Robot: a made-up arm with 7 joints.
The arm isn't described. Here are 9 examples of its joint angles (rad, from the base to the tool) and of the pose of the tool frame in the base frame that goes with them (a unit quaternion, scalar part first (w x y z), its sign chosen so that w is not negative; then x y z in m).
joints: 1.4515 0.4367 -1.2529 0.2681 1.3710 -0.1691 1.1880
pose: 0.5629 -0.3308 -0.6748 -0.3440 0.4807 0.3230 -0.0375
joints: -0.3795 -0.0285 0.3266 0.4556 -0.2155 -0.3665 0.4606
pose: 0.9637 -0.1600 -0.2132 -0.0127 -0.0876 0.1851 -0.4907
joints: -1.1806 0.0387 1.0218 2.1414 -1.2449 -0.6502 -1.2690
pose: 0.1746 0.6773 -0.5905 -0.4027 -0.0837 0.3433 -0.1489
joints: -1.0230 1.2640 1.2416 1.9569 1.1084 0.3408 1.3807
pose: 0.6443 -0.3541 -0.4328 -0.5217 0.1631 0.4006 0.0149
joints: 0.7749 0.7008 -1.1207 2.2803 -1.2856 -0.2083 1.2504
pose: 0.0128 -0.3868 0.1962 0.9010 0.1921 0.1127 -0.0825
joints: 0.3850 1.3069 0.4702 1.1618 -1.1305 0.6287 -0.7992
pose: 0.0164 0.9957 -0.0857 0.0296 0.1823 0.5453 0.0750
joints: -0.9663 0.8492 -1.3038 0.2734 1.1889 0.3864 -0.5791
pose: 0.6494 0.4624 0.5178 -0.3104 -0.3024 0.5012 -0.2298
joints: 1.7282 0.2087 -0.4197 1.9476 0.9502 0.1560 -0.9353
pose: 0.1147 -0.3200 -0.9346 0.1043 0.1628 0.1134 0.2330
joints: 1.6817 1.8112 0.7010 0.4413 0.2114 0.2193 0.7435
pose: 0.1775 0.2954 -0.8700 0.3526 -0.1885 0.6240 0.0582
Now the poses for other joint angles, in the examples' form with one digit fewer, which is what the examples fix.
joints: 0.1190 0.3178 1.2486 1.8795 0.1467 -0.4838 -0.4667
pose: 0.017 0.548 -0.757 0.357 0.086 0.434 -0.110
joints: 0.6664 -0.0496 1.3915 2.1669 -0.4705 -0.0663 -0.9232
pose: 0.070 -0.637 0.391 -0.661 0.118 0.354 -0.092
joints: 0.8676 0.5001 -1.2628 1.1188 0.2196 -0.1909 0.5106
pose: 0.538 -0.128 -0.486 -0.677 0.370 0.164 -0.227
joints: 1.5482 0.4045 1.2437 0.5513 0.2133 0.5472 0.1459
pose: 0.393 -0.394 -0.678 0.480 0.392 0.462 0.032
